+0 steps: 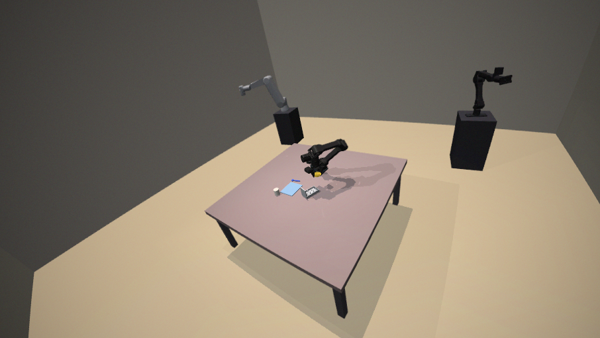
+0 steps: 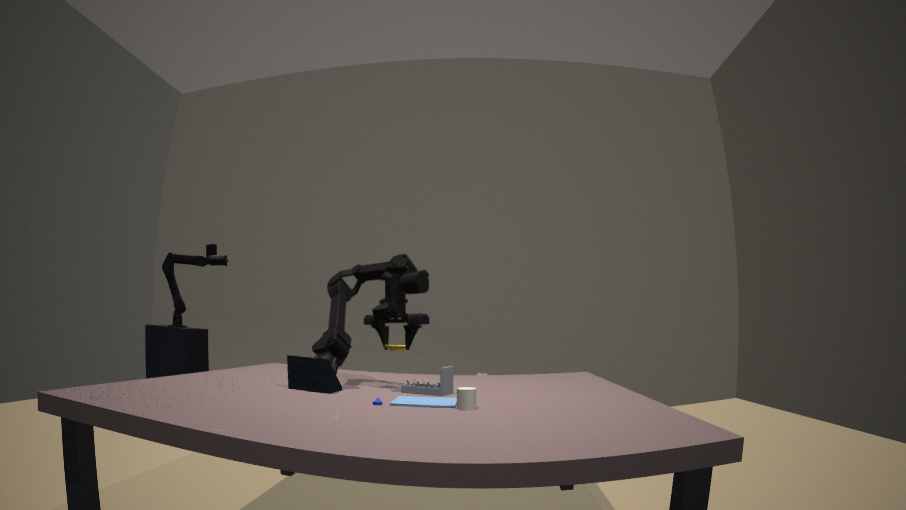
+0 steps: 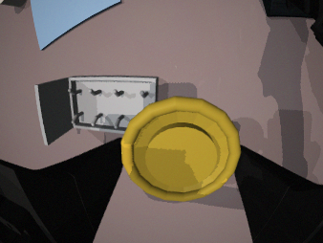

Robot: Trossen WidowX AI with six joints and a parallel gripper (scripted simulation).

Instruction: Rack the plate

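My gripper tip is now 9 cm short of the grey dish rack, 4 cm to the left of it and 10 cm above it. From my gripper tip the other things lie so: blue spoon: 4 cm behind, 26 cm to the right, 12 cm below; then white cup: 17 cm ahead, 31 cm to the right, 10 cm below; then yellow plate: 1 cm above.
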